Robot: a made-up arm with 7 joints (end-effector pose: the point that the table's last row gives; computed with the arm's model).
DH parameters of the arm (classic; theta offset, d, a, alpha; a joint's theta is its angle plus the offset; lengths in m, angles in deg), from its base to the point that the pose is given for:
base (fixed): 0 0 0 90
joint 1: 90 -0.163 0 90
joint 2: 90 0 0 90
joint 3: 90 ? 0 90
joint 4: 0 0 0 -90
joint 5: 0 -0.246 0 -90
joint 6: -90 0 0 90
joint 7: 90 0 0 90
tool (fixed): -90 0 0 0
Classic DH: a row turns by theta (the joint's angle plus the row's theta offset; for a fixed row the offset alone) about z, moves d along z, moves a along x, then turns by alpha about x.
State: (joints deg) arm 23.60 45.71 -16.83 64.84 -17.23 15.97 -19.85
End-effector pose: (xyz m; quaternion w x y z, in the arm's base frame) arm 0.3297 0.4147 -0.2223 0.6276 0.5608 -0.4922 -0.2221
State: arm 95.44 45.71 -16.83 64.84 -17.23 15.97 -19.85
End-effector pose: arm 0.3139 0.4147 0.2440 0.2195 0.5844 -0.7668 0.1491
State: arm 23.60 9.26 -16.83 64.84 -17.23 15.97 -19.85
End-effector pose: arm 0.3633 0.1661 -0.2991 0.7291 0.2911 -0.6014 -0.1485
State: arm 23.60 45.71 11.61 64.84 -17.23 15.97 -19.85
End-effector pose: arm 0.3029 0.4911 -0.1486 0.5953 0.6169 -0.5146 0.0158
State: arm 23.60 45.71 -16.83 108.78 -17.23 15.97 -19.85
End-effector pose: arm 0.2881 0.2811 -0.1027 0.3953 0.4407 -0.7687 -0.2420
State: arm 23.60 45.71 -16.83 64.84 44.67 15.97 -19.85
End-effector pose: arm 0.3297 0.4147 -0.2223 0.8036 0.2005 -0.5461 0.1259
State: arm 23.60 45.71 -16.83 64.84 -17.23 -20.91 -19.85
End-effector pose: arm 0.3297 0.4147 -0.2223 0.4728 0.4130 -0.7139 -0.3101
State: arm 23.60 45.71 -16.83 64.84 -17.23 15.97 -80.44
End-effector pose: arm 0.3297 0.4147 -0.2223 0.2590 0.8008 -0.5370 0.0565
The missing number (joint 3, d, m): -0.31
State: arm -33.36 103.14 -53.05 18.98 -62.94 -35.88 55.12
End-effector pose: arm 0.0738 0.7060 0.0246 0.2777 -0.1722 0.8410 -0.4312
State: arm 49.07 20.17 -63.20 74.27 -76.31 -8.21 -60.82
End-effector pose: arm 0.3921 0.0945 -0.1987 0.1973 -0.3510 0.8337 0.3780
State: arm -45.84 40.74 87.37 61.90 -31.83 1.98 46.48
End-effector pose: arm -0.1231 0.6052 -0.1334 0.9013 0.4149 -0.1181 -0.0404
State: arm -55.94 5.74 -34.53 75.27 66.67 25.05 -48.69
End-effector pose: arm -0.2085 0.0661 -0.3775 0.9287 0.0202 0.3147 0.1953
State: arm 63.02 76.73 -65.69 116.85 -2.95 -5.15 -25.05
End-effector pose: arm 0.2552 0.3107 -0.0285 0.2283 0.3181 -0.7870 -0.4768
